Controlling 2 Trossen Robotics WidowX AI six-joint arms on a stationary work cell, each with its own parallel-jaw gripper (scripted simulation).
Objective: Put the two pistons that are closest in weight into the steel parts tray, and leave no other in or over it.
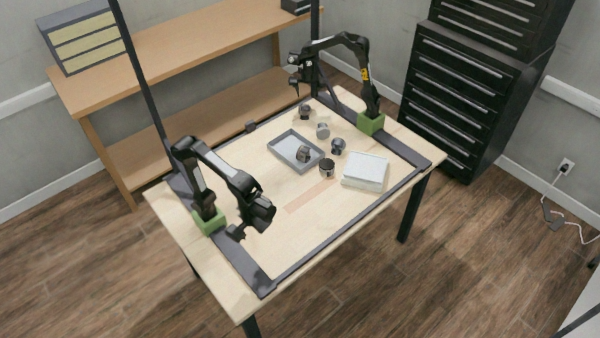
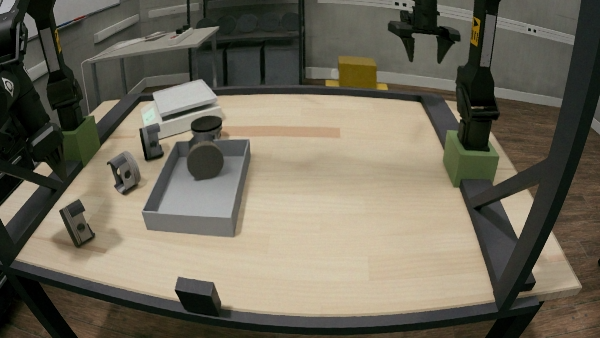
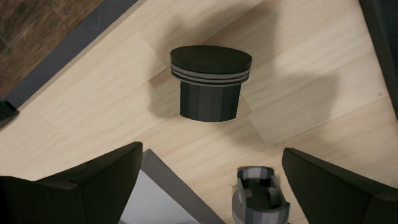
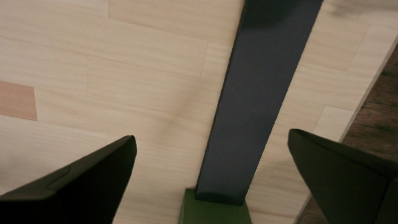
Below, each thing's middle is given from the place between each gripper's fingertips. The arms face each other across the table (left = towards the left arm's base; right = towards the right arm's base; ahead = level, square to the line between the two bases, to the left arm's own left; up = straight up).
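The steel parts tray (image 2: 205, 205) is 17 cm ahead of my left hand, 21 cm to the right of it and 16 cm below it. I see the white scale (image 2: 179, 122) 48 cm ahead of my left hand, 5 cm to the right of it and 13 cm below it. As for the grey pan (image 2: 170, 100), my left gripper is 48 cm short of it, 6 cm to the left of it and 11 cm above it.
The grey pan is 60 cm to the left of my right hand, 14 cm below it and 3 cm behind it. The white scale is 61 cm to the left of my right hand, 16 cm below it and 3 cm behind it, while the steel parts tray is 45 cm to the left of my right hand, 34 cm behind it and 19 cm below it. Going by its middle, the steel parts tray is nearer to my left gripper than to my right hand.
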